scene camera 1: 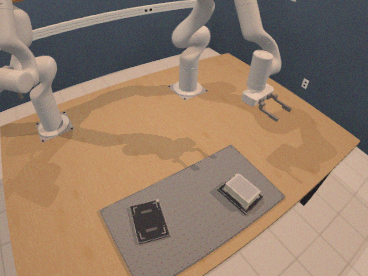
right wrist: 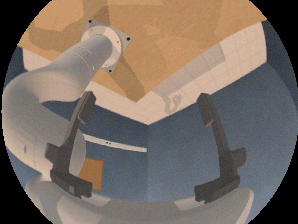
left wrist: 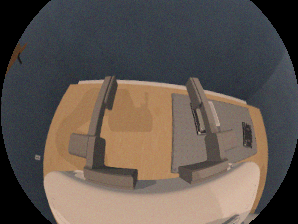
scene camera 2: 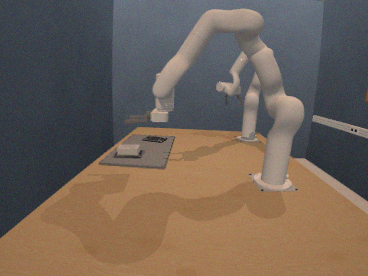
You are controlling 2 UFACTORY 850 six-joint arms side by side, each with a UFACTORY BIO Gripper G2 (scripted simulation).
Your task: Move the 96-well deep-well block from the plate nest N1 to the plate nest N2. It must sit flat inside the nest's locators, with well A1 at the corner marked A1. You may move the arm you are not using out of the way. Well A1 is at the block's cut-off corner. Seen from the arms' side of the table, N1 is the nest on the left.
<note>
In view: a pale deep-well block [scene camera 1: 238, 187].
The right wrist view misses the pale deep-well block: it is out of frame.
</note>
